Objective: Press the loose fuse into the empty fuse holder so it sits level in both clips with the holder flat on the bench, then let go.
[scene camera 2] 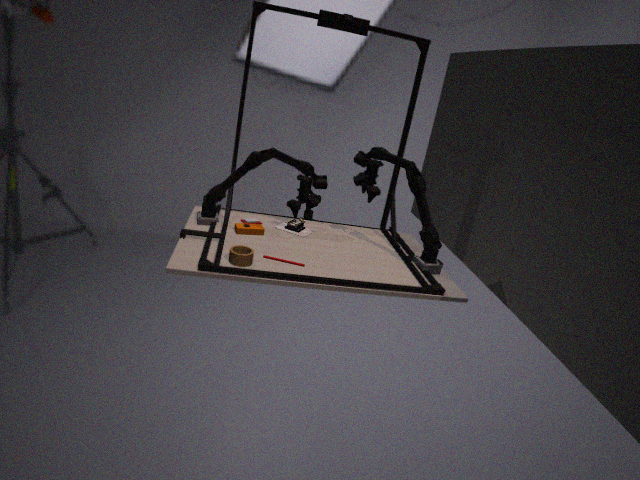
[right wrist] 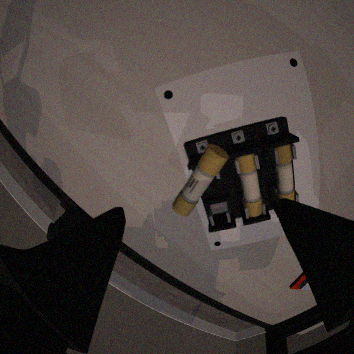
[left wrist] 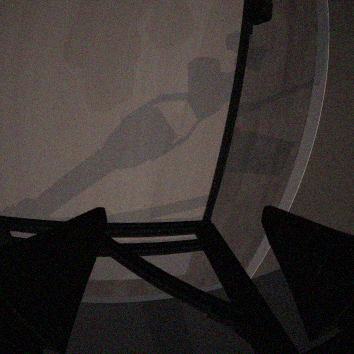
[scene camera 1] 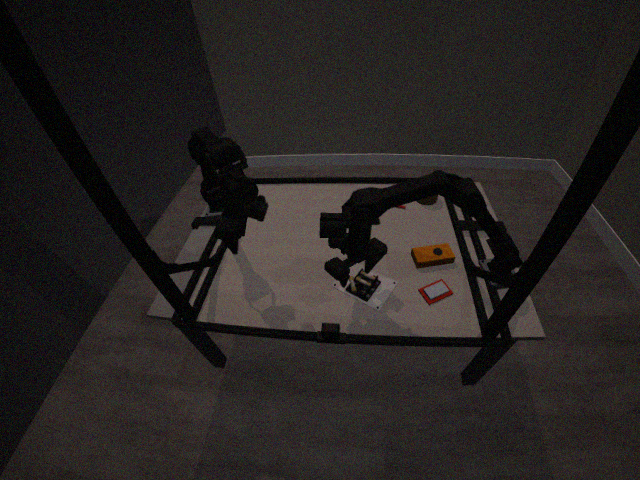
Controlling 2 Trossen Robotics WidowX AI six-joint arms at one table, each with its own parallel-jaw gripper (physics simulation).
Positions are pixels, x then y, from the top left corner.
Scene:
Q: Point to an orange box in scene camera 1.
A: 434,255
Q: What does my right gripper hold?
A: Nothing.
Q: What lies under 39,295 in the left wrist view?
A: My left gripper.

